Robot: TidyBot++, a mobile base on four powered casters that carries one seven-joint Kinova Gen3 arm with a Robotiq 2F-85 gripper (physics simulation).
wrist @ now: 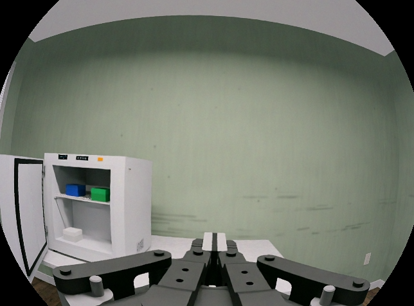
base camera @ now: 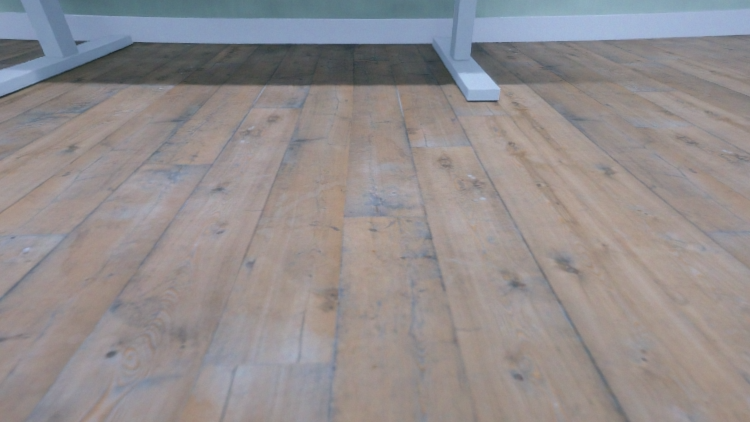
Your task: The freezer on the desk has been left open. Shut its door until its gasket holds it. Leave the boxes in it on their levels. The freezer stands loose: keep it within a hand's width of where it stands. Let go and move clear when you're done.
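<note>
A white freezer stands on the desk at the left of the wrist view. Its door is hinged on the freezer's left side and stands wide open, its dark gasket facing right; the door's left part is cut off by the view's edge. A blue box and a green box sit on the middle shelf. A white box sits on the freezer's floor. My gripper is shut and empty, to the right of the freezer and apart from it and the door.
The desk's left leg and right leg stand on the wooden floor in the base camera view, with long feet reaching forward. A green wall stands behind the desk. An outlet is low on the wall at right.
</note>
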